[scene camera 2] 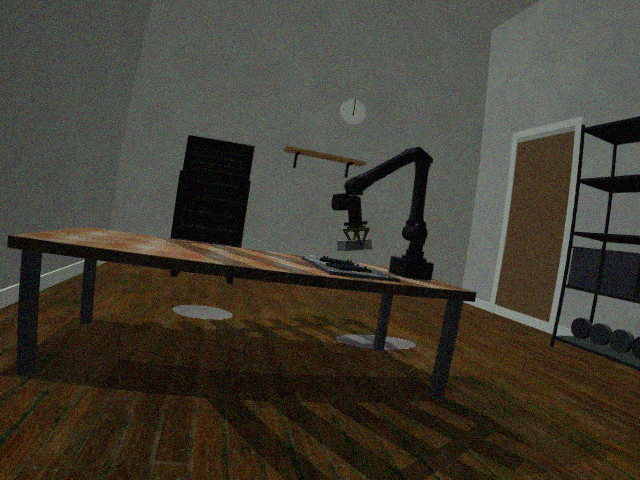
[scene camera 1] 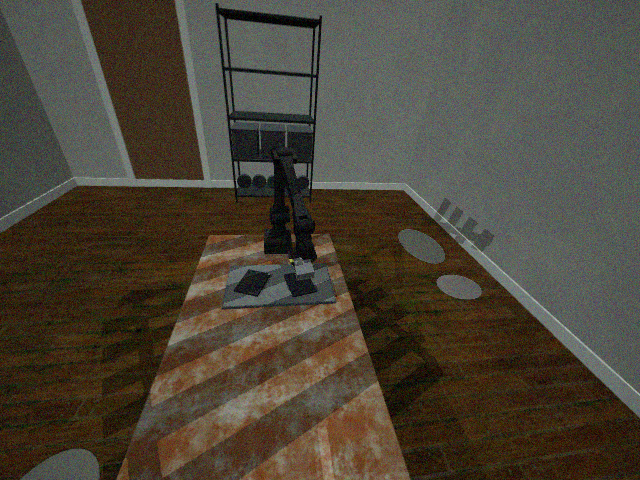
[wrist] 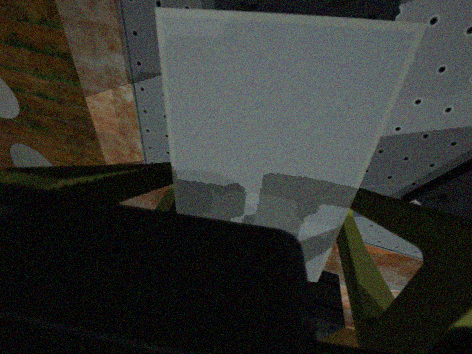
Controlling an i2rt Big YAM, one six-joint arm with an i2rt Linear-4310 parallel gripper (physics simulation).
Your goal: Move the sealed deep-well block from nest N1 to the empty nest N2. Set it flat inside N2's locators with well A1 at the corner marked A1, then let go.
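Pixels of known places: gripper, fingertip midpoint: [scene camera 2: 356,245] [scene camera 1: 302,264] [wrist: 259,182]; arm's base at its link origin: [scene camera 2: 413,260] [scene camera 1: 278,234].
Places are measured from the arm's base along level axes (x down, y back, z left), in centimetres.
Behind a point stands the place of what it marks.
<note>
The pale sealed block [scene camera 1: 304,269] {x -5.1, y -39.0, z 14.9 cm} [scene camera 2: 354,245] {x -3.6, y -36.3, z 18.8 cm} [wrist: 285,110] {x -5.1, y -38.8, z 14.4 cm} is held up in the air, looking about level. My gripper [scene camera 1: 298,262] {x -3.8, y -33.9, z 14.0 cm} [scene camera 2: 356,238] {x -3.8, y -33.9, z 14.0 cm} is shut on it; yellow-green finger linkages show at its sides in the wrist view. Two dark nests, a left one [scene camera 1: 252,282] {x 5.8, y -36.6, z -10.3 cm} and a right one [scene camera 1: 300,286] {x 5.8, y -38.9, z 13.4 cm}, lie on the grey perforated board [scene camera 1: 275,295] {x 6.9, y -44.3, z 1.6 cm} [scene camera 2: 385,275] {x 7.0, y -21.4, z 21.1 cm} [wrist: 445,87] {x 7.0, y -40.1, z 2.5 cm}. In scene camera 1 the block overlaps the right nest's back part; in scene camera 2 a gap shows under it. The nest labels and corner mark A1 cannot be read. The block hides part of the board in the wrist view.
The board lies on a striped, rust-coloured table [scene camera 1: 258,372] {x 8.3, y -82.0, z -1.4 cm} [scene camera 2: 206,254] {x 8.3, y -95.7, z 18.9 cm}. The arm's base [scene camera 1: 277,241] {x 0.2, y -7.2, z -0.3 cm} [scene camera 2: 410,267] {x 3.2, y -4.5, z 7.6 cm} stands behind the board. A black shelf rack [scene camera 1: 268,16] [scene camera 2: 573,235] stands off behind the table. A black cabinet-like object [scene camera 2: 212,191] stands beyond the table.
</note>
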